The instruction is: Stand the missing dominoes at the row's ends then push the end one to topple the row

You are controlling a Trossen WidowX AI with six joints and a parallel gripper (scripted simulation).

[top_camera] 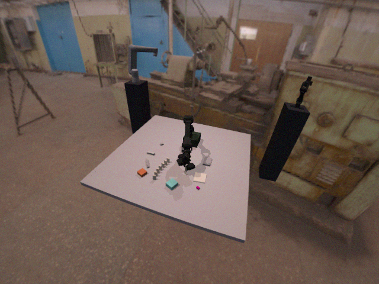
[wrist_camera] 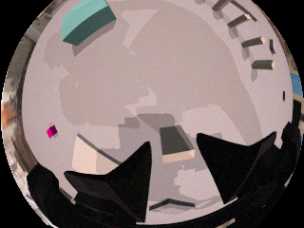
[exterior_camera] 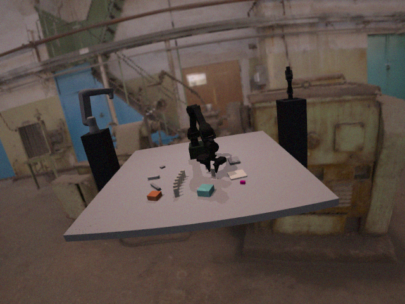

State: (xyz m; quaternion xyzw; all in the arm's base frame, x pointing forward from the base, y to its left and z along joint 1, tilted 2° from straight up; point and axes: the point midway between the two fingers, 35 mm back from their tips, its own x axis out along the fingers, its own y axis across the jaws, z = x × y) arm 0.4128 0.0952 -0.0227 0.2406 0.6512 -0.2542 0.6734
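The cream tile is 40 mm ahead of my gripper tip, 140 mm to the left of it and 20 mm below it. The rest, counted from my gripper tip: teal block (190 mm ahead, 50 mm to the right, 10 mm below); then grey tile (180 mm behind, 160 mm to the left, 20 mm below); then small magenta piece (160 mm ahead, 150 mm to the left, 20 mm below).
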